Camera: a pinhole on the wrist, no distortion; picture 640 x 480 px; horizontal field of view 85.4 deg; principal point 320.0 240.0 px. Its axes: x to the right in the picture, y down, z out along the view. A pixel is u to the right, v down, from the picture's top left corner.
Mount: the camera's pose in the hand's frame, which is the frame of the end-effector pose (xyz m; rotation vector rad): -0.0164 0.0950 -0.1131 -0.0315 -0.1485 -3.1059
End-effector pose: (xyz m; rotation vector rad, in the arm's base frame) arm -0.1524 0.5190 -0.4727 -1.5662 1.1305 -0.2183
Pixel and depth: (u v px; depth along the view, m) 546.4 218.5 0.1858
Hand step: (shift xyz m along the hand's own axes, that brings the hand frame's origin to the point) -0.1345 0.1205 0.0734
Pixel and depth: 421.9 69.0 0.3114
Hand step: -0.1071 0.2747 0.1842
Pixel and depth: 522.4 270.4 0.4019
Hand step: -0.2421 0.0911 0.2953
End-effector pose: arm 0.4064 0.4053 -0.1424 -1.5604 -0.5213 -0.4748
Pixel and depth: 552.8 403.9 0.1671
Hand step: -0.1228 0.0289 0.0632
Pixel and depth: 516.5 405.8 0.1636
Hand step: -0.1034 0.0300 0.0592
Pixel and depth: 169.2 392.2 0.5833
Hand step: 0.2564 -0.0960 0.4862
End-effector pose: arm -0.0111 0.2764 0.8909 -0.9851 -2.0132 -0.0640
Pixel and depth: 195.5 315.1 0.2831
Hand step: 0.0925 0.0642 0.1723
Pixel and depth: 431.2 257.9 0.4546
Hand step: -0.1528 0.1106 0.3447
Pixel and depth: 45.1 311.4 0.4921
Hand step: 0.3860 0.0534 0.3778
